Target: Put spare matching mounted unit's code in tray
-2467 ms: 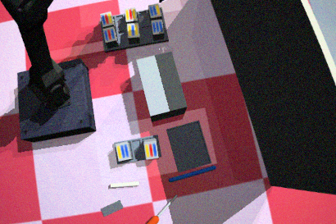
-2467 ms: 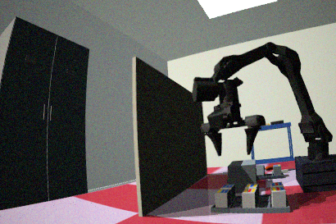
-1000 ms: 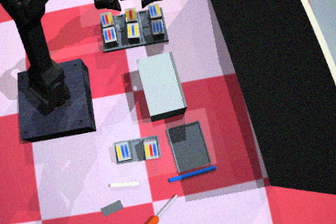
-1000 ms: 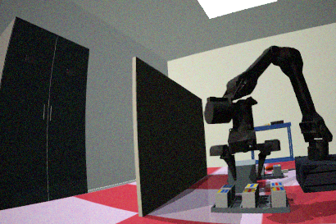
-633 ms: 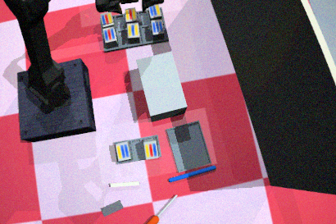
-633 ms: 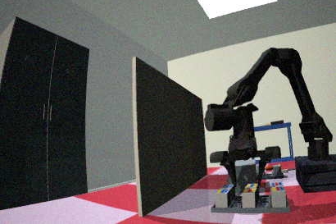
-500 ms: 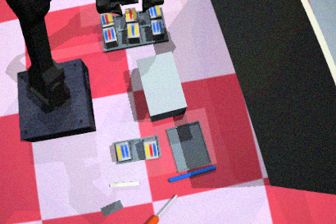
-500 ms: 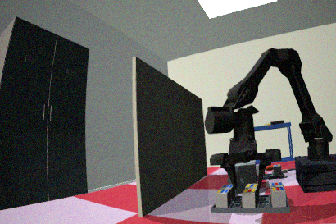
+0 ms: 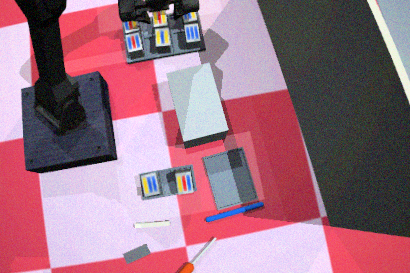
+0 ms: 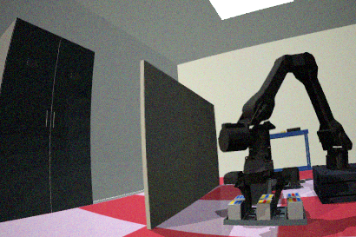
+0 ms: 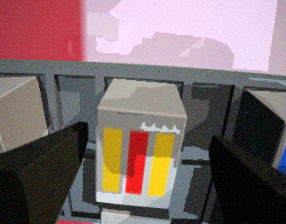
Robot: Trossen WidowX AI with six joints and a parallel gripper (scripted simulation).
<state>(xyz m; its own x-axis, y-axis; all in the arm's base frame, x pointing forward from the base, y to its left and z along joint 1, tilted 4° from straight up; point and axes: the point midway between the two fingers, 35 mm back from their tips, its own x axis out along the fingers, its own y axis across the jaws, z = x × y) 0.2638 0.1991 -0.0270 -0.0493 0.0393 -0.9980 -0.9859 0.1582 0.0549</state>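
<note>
Right now my gripper tip is 40 mm short of the grey tray, 430 mm to the left of it and 30 mm above it. The rest, counted from my gripper tip: tall black panel (260 mm ahead, 260 mm to the right, 190 mm above); plain grey box (10 mm ahead, 240 mm to the right, 20 mm above); holder (100 mm behind, 390 mm to the right, 20 mm below).
</note>
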